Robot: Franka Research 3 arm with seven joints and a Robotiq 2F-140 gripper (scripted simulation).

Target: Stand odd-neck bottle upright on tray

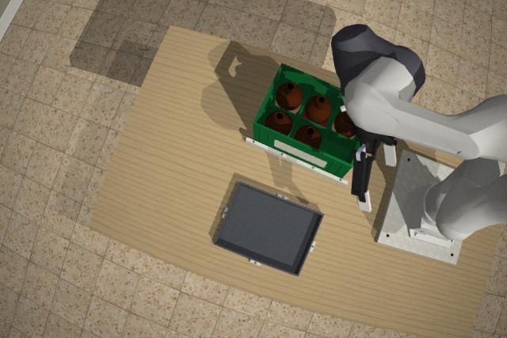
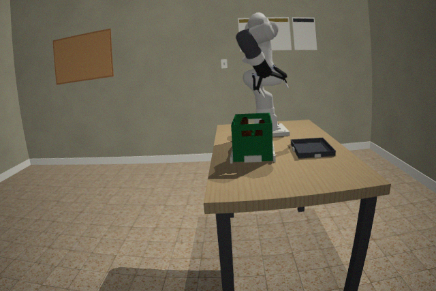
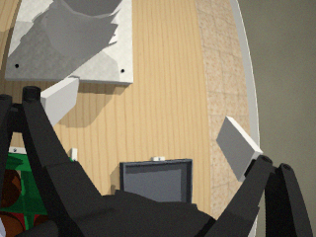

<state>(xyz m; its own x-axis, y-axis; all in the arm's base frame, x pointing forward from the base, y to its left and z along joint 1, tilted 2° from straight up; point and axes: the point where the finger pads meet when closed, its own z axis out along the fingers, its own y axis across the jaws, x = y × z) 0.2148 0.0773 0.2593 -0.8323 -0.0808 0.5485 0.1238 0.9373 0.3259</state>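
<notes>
My hand is 21 cm short of the green crate, 20 cm above it and 11 cm to the left of it. From my hand the other things lie so: glass bottle 20 cm below, 20 cm ahead, 7 cm to the right; then dark grey tray 27 cm below, 19 cm to the left, 18 cm ahead.
</notes>
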